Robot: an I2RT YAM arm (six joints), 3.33 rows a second.
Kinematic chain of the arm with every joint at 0, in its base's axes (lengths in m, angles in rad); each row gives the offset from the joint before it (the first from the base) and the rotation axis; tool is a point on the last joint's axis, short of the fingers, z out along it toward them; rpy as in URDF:
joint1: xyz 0 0 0.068 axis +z
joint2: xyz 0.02 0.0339 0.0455 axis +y
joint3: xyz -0.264 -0.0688 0 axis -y
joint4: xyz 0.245 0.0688 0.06 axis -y
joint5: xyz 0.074 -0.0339 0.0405 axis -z
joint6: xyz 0.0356 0 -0.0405 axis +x
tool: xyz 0 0 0 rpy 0 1.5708 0
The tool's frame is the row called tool.
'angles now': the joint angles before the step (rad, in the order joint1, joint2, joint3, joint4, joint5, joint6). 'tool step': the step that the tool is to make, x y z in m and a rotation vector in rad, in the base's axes. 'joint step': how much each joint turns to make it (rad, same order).
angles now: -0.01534, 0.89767, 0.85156, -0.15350, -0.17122, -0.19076
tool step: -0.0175, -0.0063, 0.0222, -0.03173, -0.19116, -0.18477
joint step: 0.00026, -0.08255, -0.01851, 0.12740, 0.18674, -0.00948
